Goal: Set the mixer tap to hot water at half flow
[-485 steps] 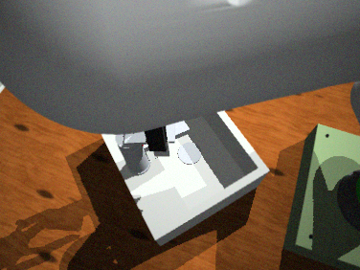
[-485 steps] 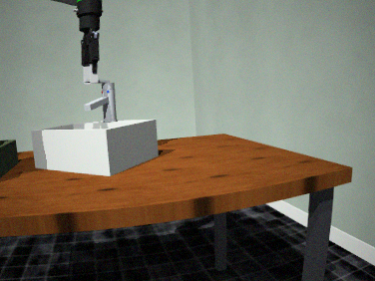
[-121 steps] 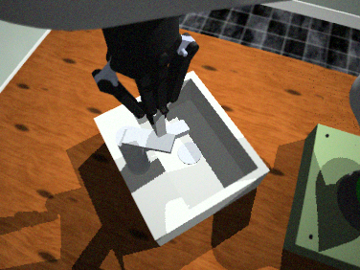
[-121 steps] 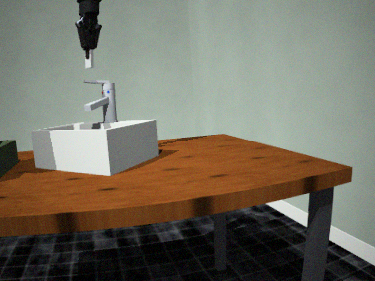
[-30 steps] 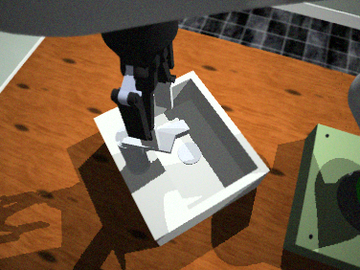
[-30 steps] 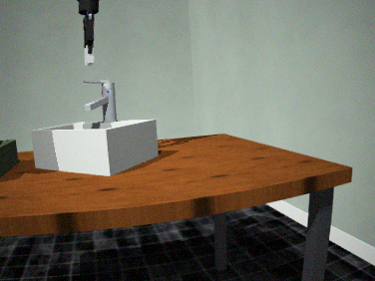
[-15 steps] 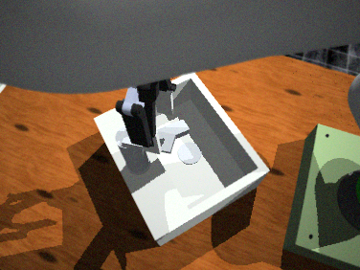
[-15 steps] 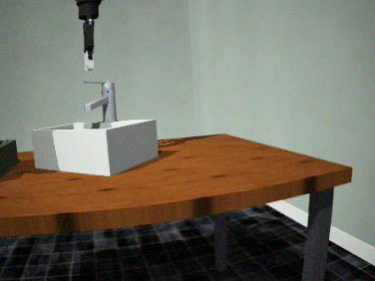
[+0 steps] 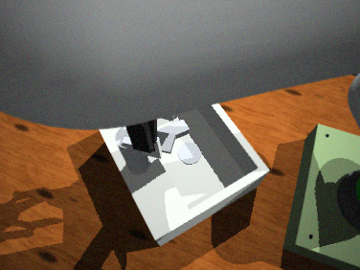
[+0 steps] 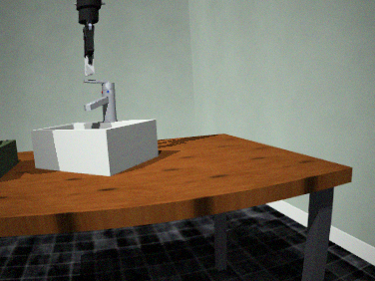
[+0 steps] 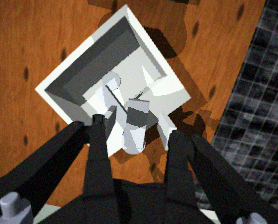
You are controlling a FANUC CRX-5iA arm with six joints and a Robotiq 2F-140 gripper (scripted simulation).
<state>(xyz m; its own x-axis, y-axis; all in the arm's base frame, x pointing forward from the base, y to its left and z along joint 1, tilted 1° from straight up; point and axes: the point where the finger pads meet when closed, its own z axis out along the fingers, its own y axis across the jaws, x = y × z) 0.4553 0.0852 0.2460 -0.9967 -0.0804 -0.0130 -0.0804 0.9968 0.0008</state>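
Now: hand 2 cm short of the grey lever and 6 cm above it. Round my hand: mixer tap 4 cm ahead, 1 cm to the right, 10 cm below; then white basin 1 cm behind, 8 cm to the right, 29 cm below.
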